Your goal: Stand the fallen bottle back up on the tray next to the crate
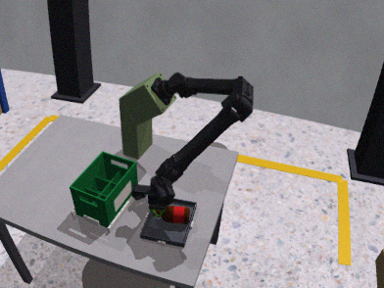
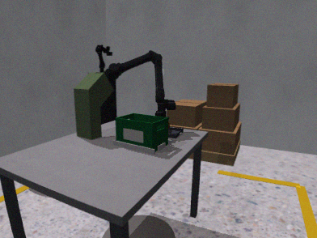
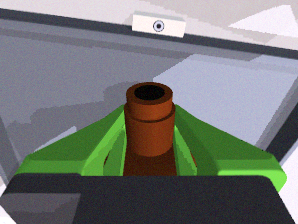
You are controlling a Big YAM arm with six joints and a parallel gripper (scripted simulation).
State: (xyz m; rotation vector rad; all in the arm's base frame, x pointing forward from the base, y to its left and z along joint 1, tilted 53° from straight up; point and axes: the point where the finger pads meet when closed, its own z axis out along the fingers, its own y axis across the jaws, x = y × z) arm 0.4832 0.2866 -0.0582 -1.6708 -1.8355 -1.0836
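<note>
Right now the brown bottle is 1 cm behind my hand and 5 cm to the left of it. Also, from my hand: green crate 2 cm behind, 26 cm to the right, 4 cm above; then dark tray 5 cm to the left, 3 cm below.
</note>
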